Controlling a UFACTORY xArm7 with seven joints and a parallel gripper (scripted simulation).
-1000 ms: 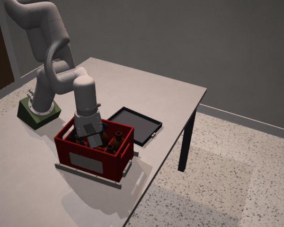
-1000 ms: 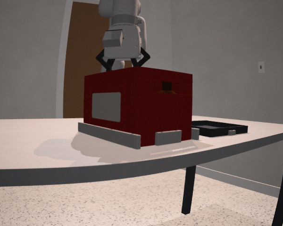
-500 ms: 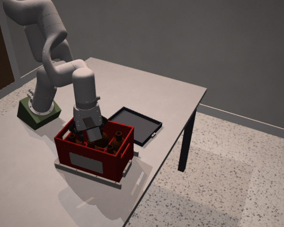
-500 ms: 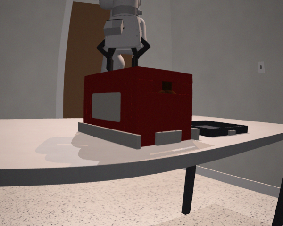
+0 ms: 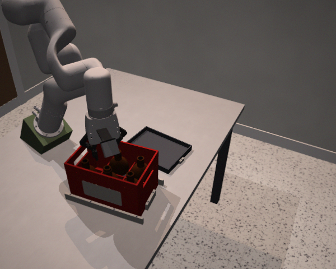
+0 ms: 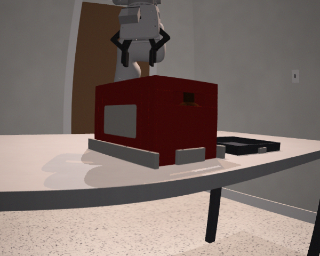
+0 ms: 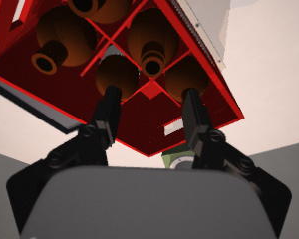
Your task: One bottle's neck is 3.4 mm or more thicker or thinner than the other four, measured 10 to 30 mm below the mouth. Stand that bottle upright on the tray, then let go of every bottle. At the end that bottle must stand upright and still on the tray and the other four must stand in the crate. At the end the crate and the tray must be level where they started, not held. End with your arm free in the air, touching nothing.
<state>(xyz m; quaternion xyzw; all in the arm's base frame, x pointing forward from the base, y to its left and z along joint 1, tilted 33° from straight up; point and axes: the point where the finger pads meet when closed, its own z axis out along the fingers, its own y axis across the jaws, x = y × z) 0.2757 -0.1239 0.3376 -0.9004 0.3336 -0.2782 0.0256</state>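
Right now my hand is 150 mm above the red crate and 40 mm to the right of it. From my hand the other things lie so: black tray (330 mm to the left, 220 mm below, 40 mm ahead).
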